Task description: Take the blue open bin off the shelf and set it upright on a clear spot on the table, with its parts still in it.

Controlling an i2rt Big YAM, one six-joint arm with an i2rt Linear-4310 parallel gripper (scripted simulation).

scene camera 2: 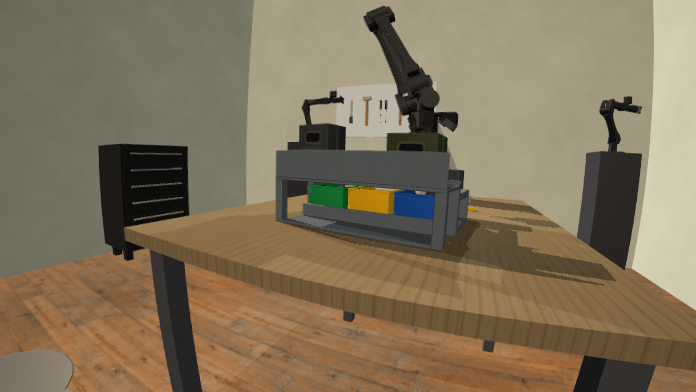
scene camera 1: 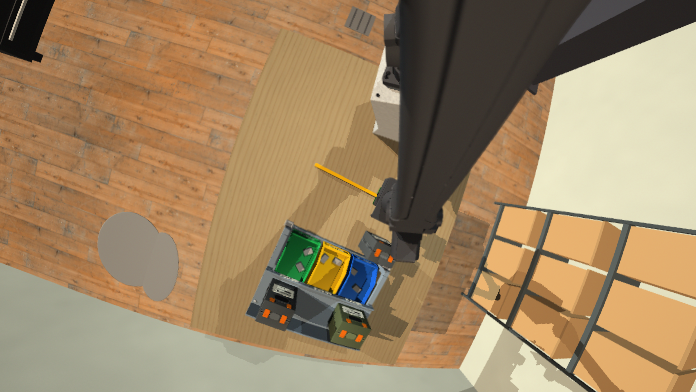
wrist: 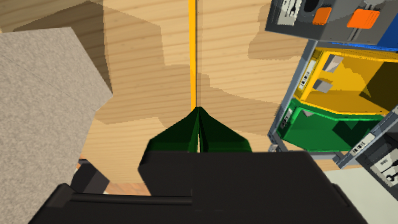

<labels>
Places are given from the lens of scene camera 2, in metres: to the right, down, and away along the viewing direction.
blue open bin [scene camera 2: 407, 203]: 0.12, 0.01, 0.58
yellow bin [scene camera 2: 362, 198]: 0.03, 0.01, 0.63
green bin [scene camera 2: 333, 195]: -0.03, 0.00, 0.67
olive case [scene camera 2: 424, 142]: 0.14, -0.09, 0.49
The marked spots on the olive case and the yellow bin are 0.20 m apart.
</labels>
